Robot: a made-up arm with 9 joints. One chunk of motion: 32 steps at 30 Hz.
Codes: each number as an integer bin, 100 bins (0 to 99) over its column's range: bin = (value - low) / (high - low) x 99, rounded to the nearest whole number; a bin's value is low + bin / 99 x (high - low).
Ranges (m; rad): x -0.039..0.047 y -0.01..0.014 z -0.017..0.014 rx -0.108..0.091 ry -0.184..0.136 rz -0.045..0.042
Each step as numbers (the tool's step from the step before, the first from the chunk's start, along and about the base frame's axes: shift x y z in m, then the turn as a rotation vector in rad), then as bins.
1 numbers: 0.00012 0.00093 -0.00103 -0.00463 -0.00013 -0.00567
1 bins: 45 45 51 51 57 45
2 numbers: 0.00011 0.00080 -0.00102 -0.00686 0.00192 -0.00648
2 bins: 45 45 51 50 58 44
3 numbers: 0.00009 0.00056 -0.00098 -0.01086 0.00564 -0.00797
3 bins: 45 44 51 48 59 42
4 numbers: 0.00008 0.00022 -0.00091 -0.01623 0.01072 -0.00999
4 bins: 45 42 51 46 60 40
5 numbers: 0.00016 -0.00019 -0.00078 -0.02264 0.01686 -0.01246
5 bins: 45 40 52 42 62 37
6 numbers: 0.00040 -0.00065 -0.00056 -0.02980 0.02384 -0.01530
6 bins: 45 39 53 39 64 34
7 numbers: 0.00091 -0.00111 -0.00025 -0.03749 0.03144 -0.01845
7 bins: 46 37 53 35 67 30
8 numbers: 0.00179 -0.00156 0.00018 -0.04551 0.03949 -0.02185
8 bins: 47 35 55 31 69 26
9 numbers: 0.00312 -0.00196 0.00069 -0.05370 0.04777 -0.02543
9 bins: 48 33 56 27 72 22
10 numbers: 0.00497 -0.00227 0.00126 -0.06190 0.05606 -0.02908
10 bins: 51 32 58 23 74 18
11 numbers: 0.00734 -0.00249 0.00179 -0.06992 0.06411 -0.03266
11 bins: 53 31 60 19 77 14
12 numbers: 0.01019 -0.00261 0.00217 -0.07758 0.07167 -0.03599
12 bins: 57 30 61 15 79 10
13 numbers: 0.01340 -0.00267 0.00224 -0.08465 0.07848 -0.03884
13 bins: 60 30 61 12 81 7
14 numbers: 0.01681 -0.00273 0.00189 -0.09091 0.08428 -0.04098
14 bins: 64 30 60 9 83 5
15 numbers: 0.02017 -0.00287 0.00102 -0.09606 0.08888 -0.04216
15 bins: 68 29 58 6 84 3
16 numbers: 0.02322 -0.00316 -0.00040 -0.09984 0.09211 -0.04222
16 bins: 72 28 53 4 85 3
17 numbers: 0.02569 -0.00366 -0.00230 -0.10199 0.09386 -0.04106
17 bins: 74 26 47 3 86 4
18 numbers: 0.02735 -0.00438 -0.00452 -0.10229 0.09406 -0.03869
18 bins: 76 23 40 3 86 7
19 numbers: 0.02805 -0.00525 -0.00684 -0.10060 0.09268 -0.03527
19 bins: 77 20 32 4 86 11
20 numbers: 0.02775 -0.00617 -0.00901 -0.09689 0.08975 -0.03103
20 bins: 77 16 26 6 85 16
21 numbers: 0.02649 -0.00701 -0.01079 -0.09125 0.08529 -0.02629
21 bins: 75 12 20 8 83 21
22 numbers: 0.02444 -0.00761 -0.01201 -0.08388 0.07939 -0.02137
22 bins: 73 10 16 12 81 27
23 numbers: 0.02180 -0.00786 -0.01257 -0.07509 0.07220 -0.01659
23 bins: 70 9 14 16 79 32
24 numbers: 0.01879 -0.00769 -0.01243 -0.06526 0.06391 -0.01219
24 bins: 67 10 15 21 77 37
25 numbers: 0.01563 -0.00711 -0.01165 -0.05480 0.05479 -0.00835
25 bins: 63 12 17 26 74 42
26 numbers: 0.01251 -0.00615 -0.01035 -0.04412 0.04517 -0.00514
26 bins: 59 16 21 32 71 45
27 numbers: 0.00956 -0.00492 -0.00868 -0.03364 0.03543 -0.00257
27 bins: 56 21 27 37 68 48
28 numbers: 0.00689 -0.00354 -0.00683 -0.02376 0.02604 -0.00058
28 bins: 53 27 32 42 65 51
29 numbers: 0.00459 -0.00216 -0.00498 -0.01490 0.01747 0.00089
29 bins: 50 32 38 46 62 52
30 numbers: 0.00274 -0.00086 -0.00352 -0.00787 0.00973 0.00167
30 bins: 48 38 43 50 60 53
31 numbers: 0.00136 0.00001 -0.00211 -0.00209 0.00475 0.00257
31 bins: 46 41 48 53 58 54
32 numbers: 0.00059 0.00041 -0.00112 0.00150 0.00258 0.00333
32 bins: 46 43 51 54 58 55
